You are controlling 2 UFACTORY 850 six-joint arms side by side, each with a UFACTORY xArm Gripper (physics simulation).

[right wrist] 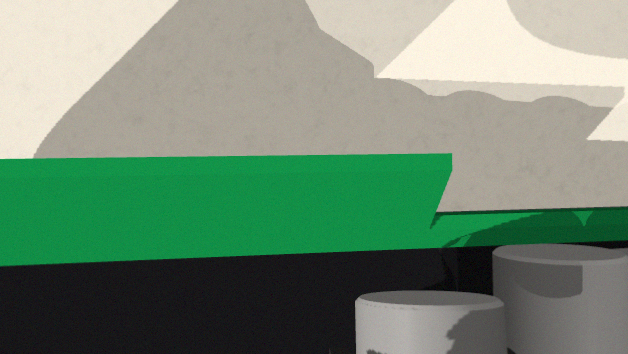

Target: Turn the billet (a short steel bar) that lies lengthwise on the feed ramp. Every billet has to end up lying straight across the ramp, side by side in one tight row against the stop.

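A plain grey billet (425, 327) shows at the bottom right of the right wrist view, its end face towards the green side rail (225, 212) and its length pointing across the ramp. My right gripper (429, 350) is shut on this billet; its dark fingertips barely show at the bottom edge, on either side of it. A second grey billet (542, 320) lies across the ramp to the right, its end close to the rail. The held billet's end stands farther from the rail. Whether the two billets touch, and whether the held one is raised, I cannot tell. The stop and my left gripper do not show.
The green rail runs from the left edge, with a step in its outline right of the middle, and goes on lower to the right edge. The black ramp bed (175, 310) shows below it. Beyond the rail is a pale surface (210, 100) with broad shadows.
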